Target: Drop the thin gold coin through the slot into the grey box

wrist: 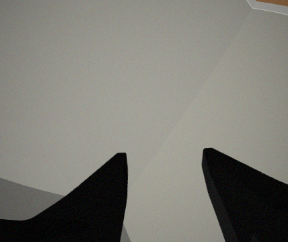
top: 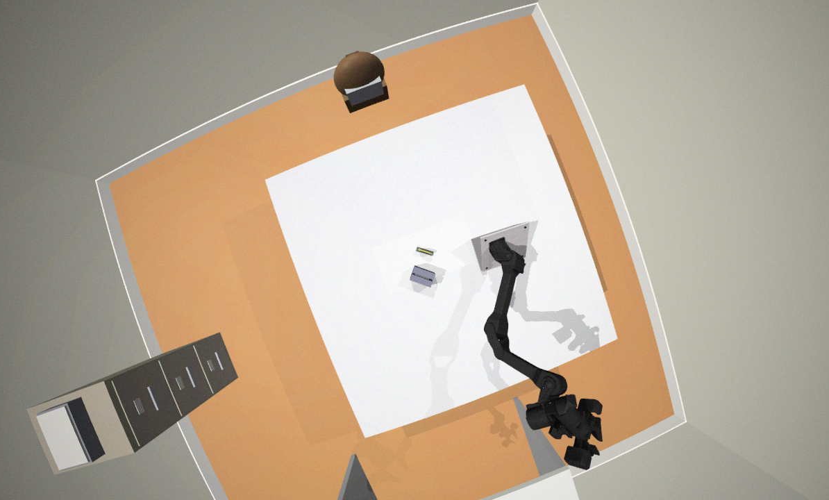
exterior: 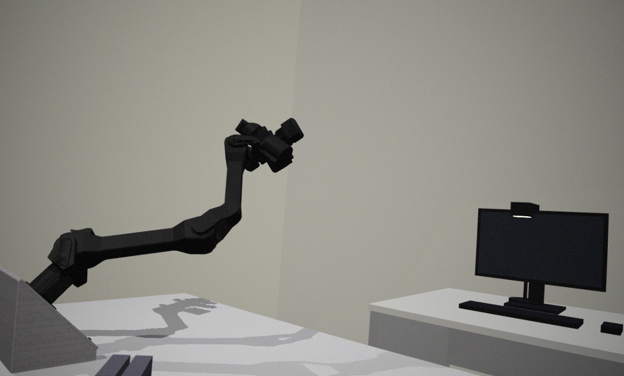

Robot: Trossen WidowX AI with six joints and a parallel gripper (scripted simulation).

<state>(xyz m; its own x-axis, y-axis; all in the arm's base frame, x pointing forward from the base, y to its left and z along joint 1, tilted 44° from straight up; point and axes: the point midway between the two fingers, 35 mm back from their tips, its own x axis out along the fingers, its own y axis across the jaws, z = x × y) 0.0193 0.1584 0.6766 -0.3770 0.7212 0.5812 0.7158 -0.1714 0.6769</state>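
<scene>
The gold coin lies 25 cm ahead of my gripper tip, 69 cm to the right of it and 47 cm below it.
</scene>
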